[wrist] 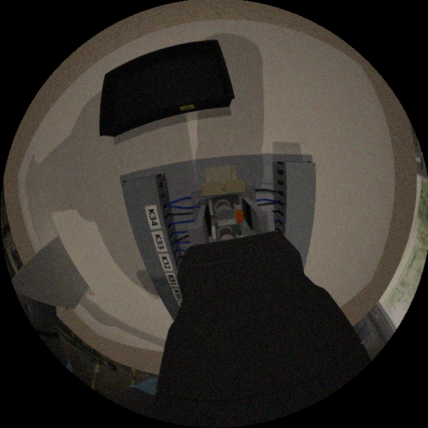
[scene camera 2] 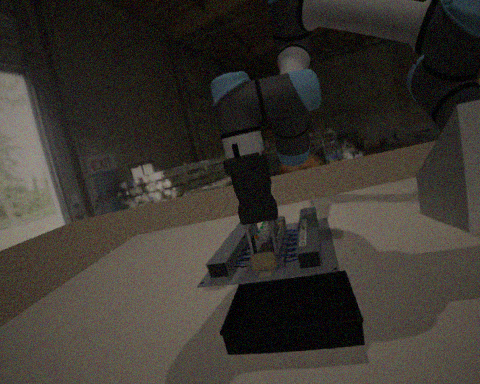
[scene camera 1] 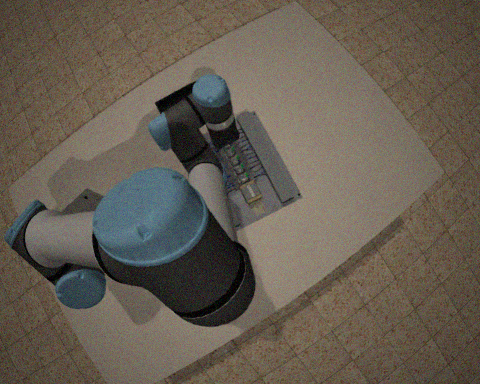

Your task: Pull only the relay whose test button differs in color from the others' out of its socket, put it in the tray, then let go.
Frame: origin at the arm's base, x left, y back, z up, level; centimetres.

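Where they show: gripper, fingertip midpoint: [scene camera 2: 265,253].
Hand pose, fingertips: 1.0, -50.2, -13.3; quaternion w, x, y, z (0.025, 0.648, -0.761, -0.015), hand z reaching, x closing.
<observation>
Each offset is from my fingertips to the top centre of the thing, as dx, dy, dz.
The relay with the orange test button [wrist: 240,216] stands at the tray-side end of the relay row, beside the beige end block. My gripper [scene camera 2: 263,246] [wrist: 225,210] is shut on this relay, one finger on each side of it. The relay appears seated in its socket; its base is hidden. Other relays {-10.7, +2.5, +4.0} [scene camera 1: 239,164] with green buttons stand in the row behind it; the gripper body hides most of them in the wrist view. The black tray {+18.6, +2.1, +0.5} [scene camera 1: 175,97] [scene camera 2: 295,327] [wrist: 215,103] stands apart from the panel, with a small yellow label on its near wall.
Grey wire ducts [scene camera 1: 272,160] [scene camera 2: 309,232] [wrist: 300,200] flank the row on both sides, with blue and black wires running to the sockets. The left duct in the wrist view carries labels such as K34 and K33. The beige end block {+2.5, -0.6, +1.1} [scene camera 2: 263,261] [wrist: 224,188] faces the tray.
</observation>
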